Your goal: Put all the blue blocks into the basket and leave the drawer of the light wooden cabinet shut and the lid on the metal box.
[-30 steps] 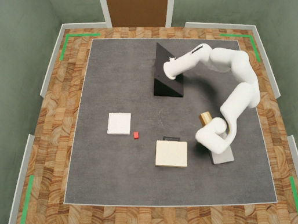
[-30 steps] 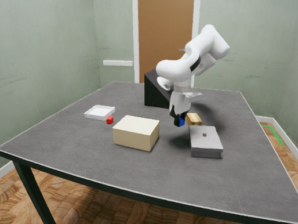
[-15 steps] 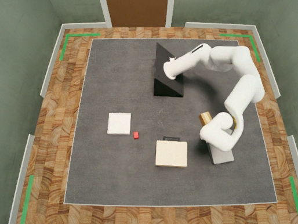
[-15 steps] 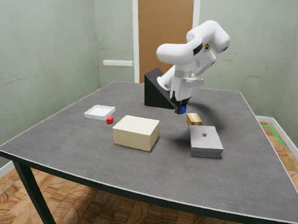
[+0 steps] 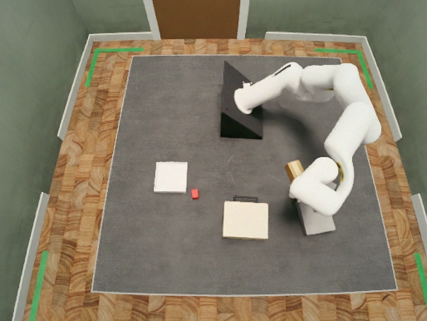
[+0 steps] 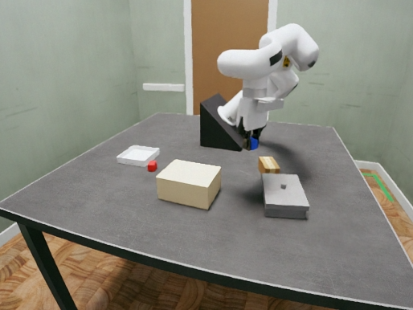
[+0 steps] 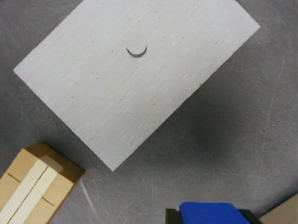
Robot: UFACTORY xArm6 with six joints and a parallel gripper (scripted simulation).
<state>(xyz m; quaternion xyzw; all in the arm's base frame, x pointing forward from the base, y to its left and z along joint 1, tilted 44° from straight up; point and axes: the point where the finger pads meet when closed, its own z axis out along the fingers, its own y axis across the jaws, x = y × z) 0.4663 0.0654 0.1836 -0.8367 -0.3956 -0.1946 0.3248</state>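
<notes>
Now: the white basket 13 cm behind my hand, 52 cm to the right of it and 17 cm below it. The rest, counted from my hand: flat lid 4 cm ahead, 12 cm to the left, 14 cm below; then grey metal box 4 cm ahead, 12 cm to the left, 16 cm below; then brown cardboard box 14 cm behind, 7 cm to the left, 15 cm below.
</notes>
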